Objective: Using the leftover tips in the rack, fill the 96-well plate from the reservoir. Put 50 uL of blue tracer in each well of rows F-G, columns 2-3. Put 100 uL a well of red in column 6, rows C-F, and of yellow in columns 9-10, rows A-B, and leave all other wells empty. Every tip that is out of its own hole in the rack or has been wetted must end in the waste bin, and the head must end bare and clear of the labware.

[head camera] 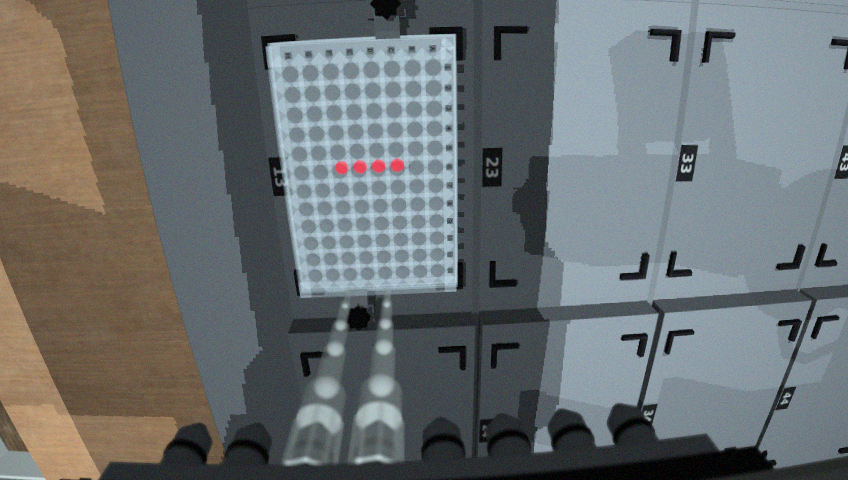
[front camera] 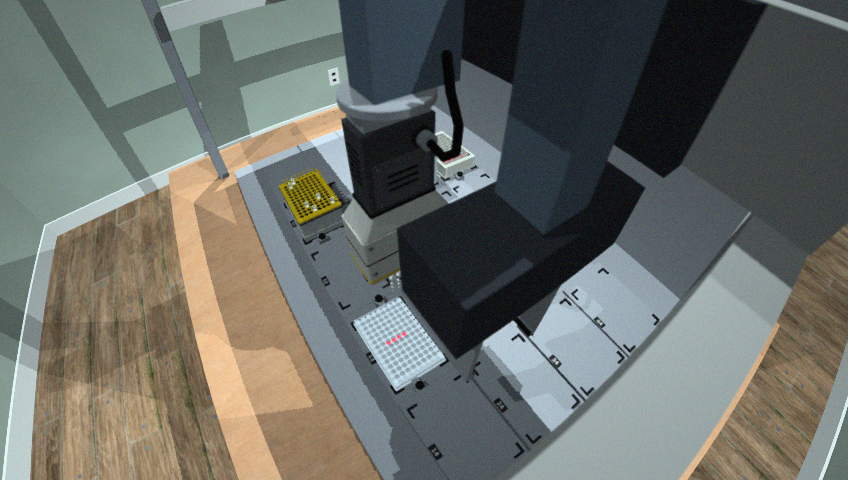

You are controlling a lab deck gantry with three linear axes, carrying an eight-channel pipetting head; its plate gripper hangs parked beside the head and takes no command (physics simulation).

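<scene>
The 96-well plate (front camera: 399, 362) (head camera: 363, 196) has red in column 6, rows C-F; its other wells look empty. The pipetting head (front camera: 380, 243) hangs above the deck, past the plate's column-12 edge. Two clear tips (front camera: 395, 280) (head camera: 354, 368) sit side by side on its nozzles, with no colour seen in them; the other nozzles (head camera: 443, 438) are bare. The yellow tip rack (front camera: 309, 195) holds a few scattered tips. The reservoir (front camera: 456, 164) is partly hidden behind the head, with a red strip showing. The waste bin does not show. The parked plate gripper (front camera: 502, 342) is open and empty.
The gripper's large black block (front camera: 511, 249) hangs beside the head, over the deck to the right of the plate. Black clamp knobs (front camera: 420, 384) (head camera: 358, 317) stand at the plate's ends. A grey post (front camera: 193, 101) rises at the back left beyond the deck.
</scene>
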